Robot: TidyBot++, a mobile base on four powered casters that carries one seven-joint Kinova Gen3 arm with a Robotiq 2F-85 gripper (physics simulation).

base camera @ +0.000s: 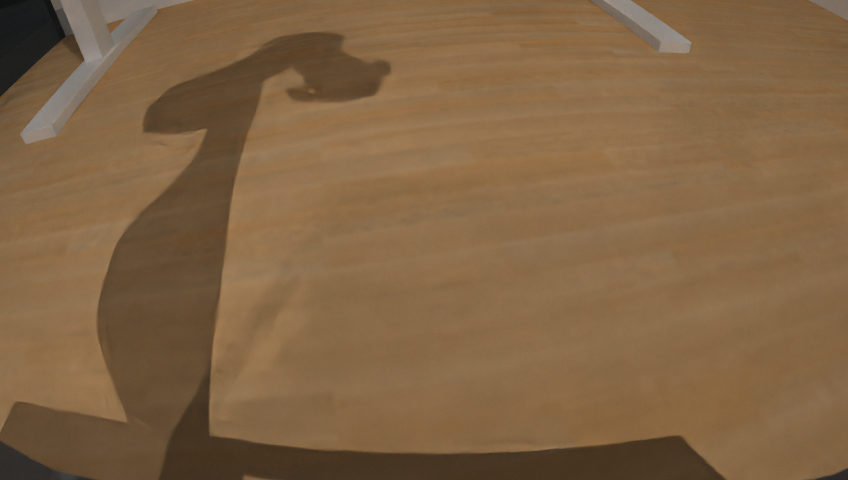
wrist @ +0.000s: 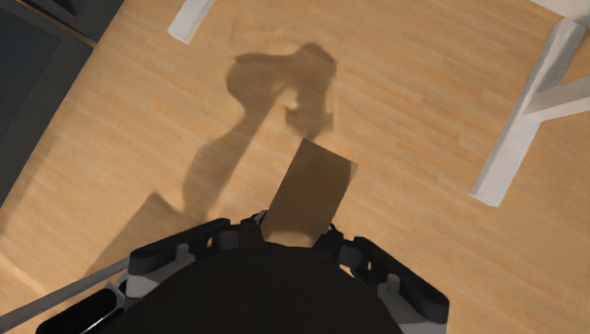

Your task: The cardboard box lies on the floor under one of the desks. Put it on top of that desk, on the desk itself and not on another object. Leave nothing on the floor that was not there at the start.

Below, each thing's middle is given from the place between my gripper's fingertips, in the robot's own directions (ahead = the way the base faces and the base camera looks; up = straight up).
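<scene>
Position of the brown cardboard box (wrist: 317, 179), counted from my hand: 3 cm ahead of the hand, 1 cm to the left of it, 1 cm above it.
</scene>
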